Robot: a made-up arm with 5 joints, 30 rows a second.
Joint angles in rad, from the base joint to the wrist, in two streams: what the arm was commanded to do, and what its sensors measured. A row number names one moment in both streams.
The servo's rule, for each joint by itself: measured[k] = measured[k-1] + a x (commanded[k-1-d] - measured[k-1]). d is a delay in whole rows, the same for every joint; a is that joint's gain. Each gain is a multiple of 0.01, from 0.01 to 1. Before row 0 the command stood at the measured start. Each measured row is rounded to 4 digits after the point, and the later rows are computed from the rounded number. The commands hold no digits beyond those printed.
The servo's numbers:
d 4
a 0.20 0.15 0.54 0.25 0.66
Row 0, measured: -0.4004, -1.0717, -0.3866, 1.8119, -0.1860
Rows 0 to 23, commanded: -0.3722, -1.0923, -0.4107, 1.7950, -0.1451; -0.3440, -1.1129, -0.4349, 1.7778, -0.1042; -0.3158, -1.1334, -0.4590, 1.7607, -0.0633; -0.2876, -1.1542, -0.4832, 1.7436, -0.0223; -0.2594, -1.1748, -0.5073, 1.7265, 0.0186; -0.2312, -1.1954, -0.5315, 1.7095, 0.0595; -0.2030, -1.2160, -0.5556, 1.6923, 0.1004; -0.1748, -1.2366, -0.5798, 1.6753, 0.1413; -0.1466, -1.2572, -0.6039, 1.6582, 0.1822; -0.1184, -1.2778, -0.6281, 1.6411, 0.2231; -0.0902, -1.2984, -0.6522, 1.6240, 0.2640; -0.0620, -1.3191, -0.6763, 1.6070, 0.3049; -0.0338, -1.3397, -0.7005, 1.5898, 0.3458; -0.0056, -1.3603, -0.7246, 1.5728, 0.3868; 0.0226, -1.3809, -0.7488, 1.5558, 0.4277; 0.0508, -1.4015, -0.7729, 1.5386, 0.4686; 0.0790, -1.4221, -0.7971, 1.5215, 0.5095; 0.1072, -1.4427, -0.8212, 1.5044, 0.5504; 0.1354, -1.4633, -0.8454, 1.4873, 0.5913; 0.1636, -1.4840, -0.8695, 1.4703, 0.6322; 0.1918, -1.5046, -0.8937, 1.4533, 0.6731; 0.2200, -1.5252, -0.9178, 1.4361, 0.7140; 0.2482, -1.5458, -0.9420, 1.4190, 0.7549; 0.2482, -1.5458, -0.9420, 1.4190, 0.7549
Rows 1 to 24, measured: -0.4004, -1.0717, -0.3866, 1.8119, -0.1860; -0.4004, -1.0717, -0.3866, 1.8119, -0.1860; -0.4004, -1.0717, -0.3866, 1.8119, -0.1860; -0.4004, -1.0717, -0.3866, 1.8119, -0.1860; -0.3948, -1.0748, -0.3996, 1.8077, -0.1590; -0.3846, -1.0805, -0.4187, 1.8002, -0.1228; -0.3708, -1.0884, -0.4405, 1.7903, -0.0835; -0.3542, -1.0983, -0.4636, 1.7786, -0.0431; -0.3352, -1.1098, -0.4872, 1.7656, -0.0024; -0.3144, -1.1226, -0.5111, 1.7516, 0.0385; -0.2921, -1.1366, -0.5351, 1.7368, 0.0794; -0.2686, -1.1516, -0.5592, 1.7214, 0.1203; -0.2442, -1.1674, -0.5833, 1.7056, 0.1612; -0.2190, -1.1840, -0.6075, 1.6895, 0.2021; -0.1932, -1.2012, -0.6316, 1.6731, 0.2430; -0.1670, -1.2189, -0.6557, 1.6566, 0.2839; -0.1404, -1.2370, -0.6799, 1.6399, 0.3248; -0.1134, -1.2555, -0.7040, 1.6231, 0.3657; -0.0862, -1.2743, -0.7282, 1.6063, 0.4066; -0.0588, -1.2934, -0.7523, 1.5894, 0.4475; -0.0312, -1.3127, -0.7765, 1.5724, 0.4884; -0.0035, -1.3322, -0.8006, 1.5554, 0.5293; 0.0243, -1.3519, -0.8248, 1.5384, 0.5702; 0.0522, -1.3717, -0.8489, 1.5214, 0.6111
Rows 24 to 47, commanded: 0.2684, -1.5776, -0.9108, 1.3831, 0.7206; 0.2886, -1.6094, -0.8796, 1.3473, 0.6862; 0.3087, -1.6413, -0.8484, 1.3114, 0.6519; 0.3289, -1.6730, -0.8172, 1.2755, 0.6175; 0.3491, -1.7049, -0.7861, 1.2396, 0.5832; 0.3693, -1.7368, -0.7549, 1.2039, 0.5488; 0.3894, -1.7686, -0.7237, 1.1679, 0.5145; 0.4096, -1.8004, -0.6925, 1.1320, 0.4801; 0.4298, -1.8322, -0.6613, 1.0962, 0.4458; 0.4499, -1.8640, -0.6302, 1.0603, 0.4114; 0.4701, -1.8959, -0.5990, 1.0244, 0.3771; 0.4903, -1.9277, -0.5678, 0.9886, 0.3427; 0.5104, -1.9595, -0.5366, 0.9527, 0.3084; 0.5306, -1.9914, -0.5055, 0.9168, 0.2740; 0.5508, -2.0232, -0.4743, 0.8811, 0.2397; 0.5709, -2.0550, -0.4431, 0.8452, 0.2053; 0.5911, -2.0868, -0.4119, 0.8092, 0.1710; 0.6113, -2.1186, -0.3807, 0.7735, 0.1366; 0.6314, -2.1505, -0.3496, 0.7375, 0.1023; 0.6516, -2.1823, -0.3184, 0.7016, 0.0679; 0.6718, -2.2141, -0.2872, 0.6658, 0.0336; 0.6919, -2.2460, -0.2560, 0.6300, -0.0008; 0.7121, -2.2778, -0.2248, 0.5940, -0.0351; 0.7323, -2.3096, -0.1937, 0.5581, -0.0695
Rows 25 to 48, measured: 0.0801, -1.3916, -0.8731, 1.5044, 0.6520; 0.1081, -1.4116, -0.8972, 1.4873, 0.6929; 0.1361, -1.4317, -0.9214, 1.4702, 0.7338; 0.1585, -1.4488, -0.9325, 1.4574, 0.7477; 0.1805, -1.4681, -0.9208, 1.4388, 0.7298; 0.2021, -1.4893, -0.8986, 1.4159, 0.7010; 0.2234, -1.5121, -0.8715, 1.3898, 0.6686; 0.2445, -1.5362, -0.8422, 1.3612, 0.6349; 0.2654, -1.5615, -0.8119, 1.3308, 0.6008; 0.2862, -1.5878, -0.7811, 1.2991, 0.5665; 0.3068, -1.6149, -0.7501, 1.2663, 0.5322; 0.3274, -1.6427, -0.7190, 1.2327, 0.4978; 0.3479, -1.6711, -0.6878, 1.1986, 0.4635; 0.3683, -1.7000, -0.6567, 1.1640, 0.4291; 0.3887, -1.7294, -0.6255, 1.1291, 0.3948; 0.4090, -1.7591, -0.5943, 1.0940, 0.3604; 0.4293, -1.7892, -0.5631, 1.0587, 0.3261; 0.4496, -1.8195, -0.5320, 1.0232, 0.2917; 0.4698, -1.8501, -0.5008, 0.9877, 0.2574; 0.4900, -1.8808, -0.4696, 0.9521, 0.2230; 0.5102, -1.9117, -0.4384, 0.9164, 0.1887; 0.5304, -1.9427, -0.4072, 0.8807, 0.1543; 0.5506, -1.9739, -0.3761, 0.8449, 0.1200; 0.5708, -2.0052, -0.3449, 0.8091, 0.0856
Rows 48 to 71, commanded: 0.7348, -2.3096, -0.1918, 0.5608, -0.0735; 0.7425, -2.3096, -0.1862, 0.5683, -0.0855; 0.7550, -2.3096, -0.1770, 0.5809, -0.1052; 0.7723, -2.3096, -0.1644, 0.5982, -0.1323; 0.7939, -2.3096, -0.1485, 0.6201, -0.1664; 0.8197, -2.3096, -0.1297, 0.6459, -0.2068; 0.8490, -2.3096, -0.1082, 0.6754, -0.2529; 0.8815, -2.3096, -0.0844, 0.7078, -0.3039; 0.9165, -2.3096, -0.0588, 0.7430, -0.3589; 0.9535, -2.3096, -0.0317, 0.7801, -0.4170; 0.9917, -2.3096, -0.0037, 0.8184, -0.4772; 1.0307, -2.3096, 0.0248, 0.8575, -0.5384; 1.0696, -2.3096, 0.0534, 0.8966, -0.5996; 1.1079, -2.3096, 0.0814, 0.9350, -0.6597; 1.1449, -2.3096, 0.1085, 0.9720, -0.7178; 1.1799, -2.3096, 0.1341, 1.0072, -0.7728; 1.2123, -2.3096, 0.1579, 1.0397, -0.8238; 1.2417, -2.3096, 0.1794, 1.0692, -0.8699; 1.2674, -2.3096, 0.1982, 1.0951, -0.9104; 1.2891, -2.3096, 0.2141, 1.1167, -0.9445; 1.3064, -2.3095, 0.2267, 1.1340, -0.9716; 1.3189, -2.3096, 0.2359, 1.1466, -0.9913; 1.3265, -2.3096, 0.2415, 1.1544, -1.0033; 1.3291, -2.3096, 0.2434, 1.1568, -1.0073
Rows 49 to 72, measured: 0.5910, -2.0365, -0.3137, 0.7733, 0.0513; 0.6112, -2.0679, -0.2825, 0.7375, 0.0169; 0.6314, -2.0994, -0.2513, 0.7016, -0.0174; 0.6516, -2.1309, -0.2202, 0.6657, -0.0518; 0.6682, -2.1577, -0.2049, 0.6395, -0.0661; 0.6831, -2.1805, -0.1948, 0.6217, -0.0789; 0.6975, -2.1999, -0.1852, 0.6115, -0.0963; 0.7125, -2.2164, -0.1740, 0.6082, -0.1201; 0.7288, -2.2304, -0.1602, 0.6112, -0.1507; 0.7470, -2.2423, -0.1437, 0.6199, -0.1877; 0.7674, -2.2524, -0.1245, 0.6338, -0.2307; 0.7902, -2.2610, -0.1028, 0.6523, -0.2790; 0.8155, -2.2683, -0.0790, 0.6750, -0.3317; 0.8431, -2.2745, -0.0535, 0.7013, -0.3880; 0.8728, -2.2798, -0.0266, 0.7306, -0.4469; 0.9044, -2.2843, 0.0012, 0.7623, -0.5073; 0.9374, -2.2881, 0.0294, 0.7959, -0.5682; 0.9715, -2.2913, 0.0575, 0.8307, -0.6286; 1.0062, -2.2940, 0.0850, 0.8660, -0.6875; 1.0409, -2.2963, 0.1115, 0.9013, -0.7438; 1.0752, -2.2983, 0.1366, 0.9359, -0.7966; 1.1085, -2.3000, 0.1597, 0.9692, -0.8450; 1.1403, -2.3014, 0.1805, 1.0007, -0.8882; 1.1701, -2.3026, 0.1986, 1.0297, -0.9254
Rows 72 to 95, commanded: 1.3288, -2.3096, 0.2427, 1.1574, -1.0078; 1.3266, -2.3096, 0.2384, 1.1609, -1.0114; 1.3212, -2.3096, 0.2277, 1.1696, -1.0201; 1.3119, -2.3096, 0.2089, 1.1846, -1.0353; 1.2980, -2.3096, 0.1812, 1.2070, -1.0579; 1.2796, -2.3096, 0.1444, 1.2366, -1.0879; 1.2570, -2.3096, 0.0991, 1.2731, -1.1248; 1.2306, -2.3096, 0.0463, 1.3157, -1.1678; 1.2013, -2.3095, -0.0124, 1.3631, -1.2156; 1.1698, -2.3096, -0.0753, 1.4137, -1.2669; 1.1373, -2.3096, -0.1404, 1.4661, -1.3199; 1.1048, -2.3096, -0.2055, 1.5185, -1.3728; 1.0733, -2.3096, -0.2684, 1.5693, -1.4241; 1.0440, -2.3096, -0.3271, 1.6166, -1.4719; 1.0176, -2.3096, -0.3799, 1.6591, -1.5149; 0.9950, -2.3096, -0.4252, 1.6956, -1.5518; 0.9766, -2.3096, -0.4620, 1.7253, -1.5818; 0.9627, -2.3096, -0.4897, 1.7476, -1.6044; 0.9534, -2.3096, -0.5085, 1.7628, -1.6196; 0.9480, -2.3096, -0.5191, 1.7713, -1.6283; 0.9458, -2.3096, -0.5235, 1.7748, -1.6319; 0.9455, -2.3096, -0.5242, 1.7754, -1.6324; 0.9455, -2.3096, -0.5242, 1.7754, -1.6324; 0.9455, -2.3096, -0.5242, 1.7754, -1.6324
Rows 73 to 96, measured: 1.1974, -2.3036, 0.2138, 1.0558, -0.9559; 1.2217, -2.3045, 0.2257, 1.0785, -0.9793; 1.2427, -2.3053, 0.2342, 1.0975, -0.9951; 1.2600, -2.3059, 0.2392, 1.1123, -1.0032; 1.2738, -2.3065, 0.2411, 1.1236, -1.0062; 1.2844, -2.3070, 0.2396, 1.1329, -1.0096; 1.2918, -2.3074, 0.2332, 1.1421, -1.0165; 1.2958, -2.3077, 0.2201, 1.1527, -1.0289; 1.2962, -2.3080, 0.1991, 1.1663, -1.0480; 1.2929, -2.3082, 0.1696, 1.1839, -1.0743; 1.2857, -2.3084, 0.1315, 1.2062, -1.1076; 1.2747, -2.3086, 0.0855, 1.2336, -1.1473; 1.2600, -2.3087, 0.0326, 1.2660, -1.1924; 1.2420, -2.3088, -0.0257, 1.3029, -1.2416; 1.2211, -2.3089, -0.0876, 1.3437, -1.2933; 1.1978, -2.3090, -0.1513, 1.3874, -1.3458; 1.1729, -2.3091, -0.2145, 1.4329, -1.3975; 1.1471, -2.3092, -0.2753, 1.4788, -1.4466; 1.1212, -2.3093, -0.3318, 1.5239, -1.4917; 1.0960, -2.3093, -0.3822, 1.5668, -1.5314; 1.0721, -2.3093, -0.4253, 1.6064, -1.5647; 1.0502, -2.3093, -0.4601, 1.6417, -1.5909; 1.0308, -2.3093, -0.4862, 1.6720, -1.6098; 1.0142, -2.3093, -0.5040, 1.6968, -1.6220
